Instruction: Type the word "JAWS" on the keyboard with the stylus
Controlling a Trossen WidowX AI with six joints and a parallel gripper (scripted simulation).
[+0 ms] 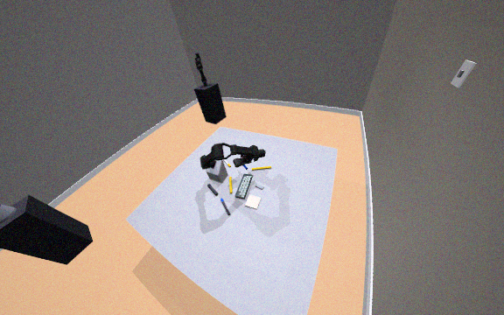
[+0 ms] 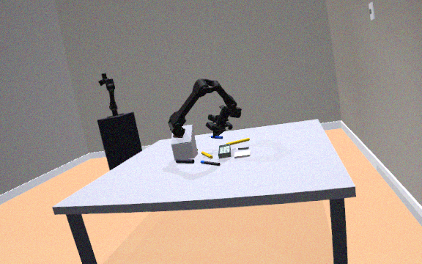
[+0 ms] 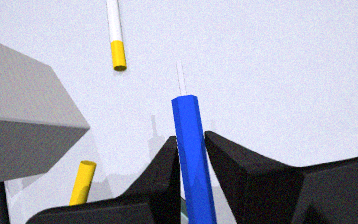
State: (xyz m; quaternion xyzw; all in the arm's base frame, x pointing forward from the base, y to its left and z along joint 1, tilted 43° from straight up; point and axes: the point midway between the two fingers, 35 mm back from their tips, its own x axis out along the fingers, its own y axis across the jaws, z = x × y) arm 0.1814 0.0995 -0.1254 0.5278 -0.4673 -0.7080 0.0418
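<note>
The stylus lies 1 cm behind my gripper tip and 1 cm to the left of it. The rest, counted from my gripper tip: grey block 20 cm ahead, 9 cm to the right, 6 cm below; grey stylus tip 4 cm behind, 2 cm to the left; white marker 17 cm behind, 2 cm to the right, 6 cm below.
</note>
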